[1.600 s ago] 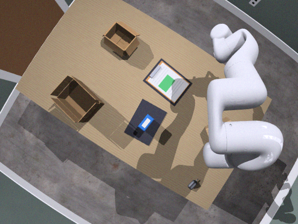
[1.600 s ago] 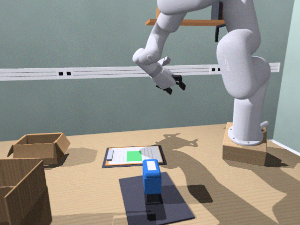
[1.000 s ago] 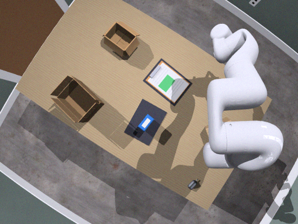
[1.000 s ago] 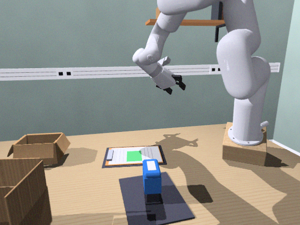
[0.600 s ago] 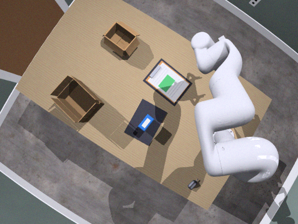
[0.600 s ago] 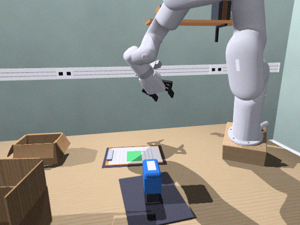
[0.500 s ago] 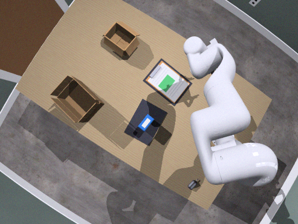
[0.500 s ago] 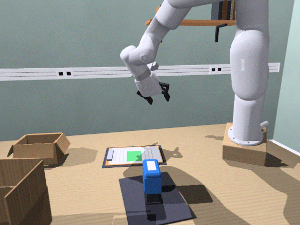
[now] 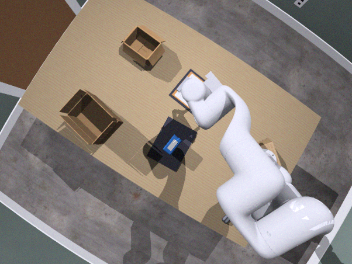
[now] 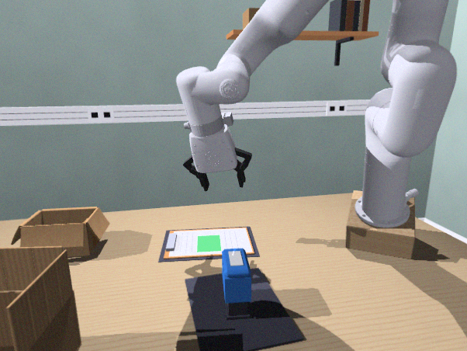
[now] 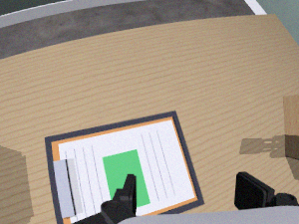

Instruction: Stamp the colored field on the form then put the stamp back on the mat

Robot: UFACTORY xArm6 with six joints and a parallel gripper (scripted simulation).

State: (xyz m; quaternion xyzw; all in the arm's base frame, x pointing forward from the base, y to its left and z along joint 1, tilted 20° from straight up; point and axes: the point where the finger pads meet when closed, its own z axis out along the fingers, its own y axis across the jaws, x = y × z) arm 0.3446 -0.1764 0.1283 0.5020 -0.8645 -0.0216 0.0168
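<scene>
The blue stamp lies 24 cm to the left of my hand, 12 cm below it and 6 cm ahead of it. Also, from my hand: clipboard with form (17 cm below, 5 cm ahead, 4 cm to the right); dark mat (24 cm to the left, 17 cm below, 6 cm ahead); black stamp base (24 cm to the left, 16 cm below, 6 cm ahead).
</scene>
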